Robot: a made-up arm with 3 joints.
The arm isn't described. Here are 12 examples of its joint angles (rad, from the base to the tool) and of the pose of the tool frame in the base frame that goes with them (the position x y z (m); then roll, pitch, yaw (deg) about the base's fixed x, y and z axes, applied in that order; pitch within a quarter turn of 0, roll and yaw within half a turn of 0).
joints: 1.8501 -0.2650 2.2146
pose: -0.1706 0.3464 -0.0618 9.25 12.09 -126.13
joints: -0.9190 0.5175 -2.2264
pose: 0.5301 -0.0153 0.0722 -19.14 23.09 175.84
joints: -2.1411 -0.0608 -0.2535
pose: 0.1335 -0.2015 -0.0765 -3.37 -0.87 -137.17
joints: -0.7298 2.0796 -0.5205
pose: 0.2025 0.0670 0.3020 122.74 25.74 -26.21
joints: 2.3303 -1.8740 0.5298
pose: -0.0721 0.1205 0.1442 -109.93 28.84 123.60
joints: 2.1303 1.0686 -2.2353
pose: -0.4981 0.0834 0.2273 -48.31 43.63 -26.37
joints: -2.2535 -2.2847 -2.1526
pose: -0.3315 -0.1466 0.0057 147.61 -39.16 6.01
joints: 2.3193 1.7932 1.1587
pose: -0.3638 -0.0330 0.0681 119.45 -63.34 106.11
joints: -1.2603 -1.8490 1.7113
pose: 0.0773 -0.3030 0.1861 153.88 72.19 170.54
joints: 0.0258 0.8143 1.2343
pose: 0.2304 0.2005 -0.0641 19.28 -43.35 64.47
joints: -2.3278 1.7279 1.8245
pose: -0.0186 -0.4353 0.0683 -122.26 -72.95 77.73
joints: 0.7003 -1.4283 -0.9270
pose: 0.1125 0.0837 -0.1406 -76.56 -52.35 29.41
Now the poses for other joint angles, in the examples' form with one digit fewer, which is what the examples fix.
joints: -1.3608 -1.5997 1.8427
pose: 0.031 -0.333 0.141 96.1 74.3 107.9
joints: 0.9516 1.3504 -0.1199
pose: -0.184 0.251 0.142 77.3 6.7 53.0
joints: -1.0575 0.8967 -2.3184
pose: 0.513 -0.109 0.176 -40.4 35.0 153.4
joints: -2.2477 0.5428 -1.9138
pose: 0.153 -0.489 0.088 -11.5 29.1 118.6
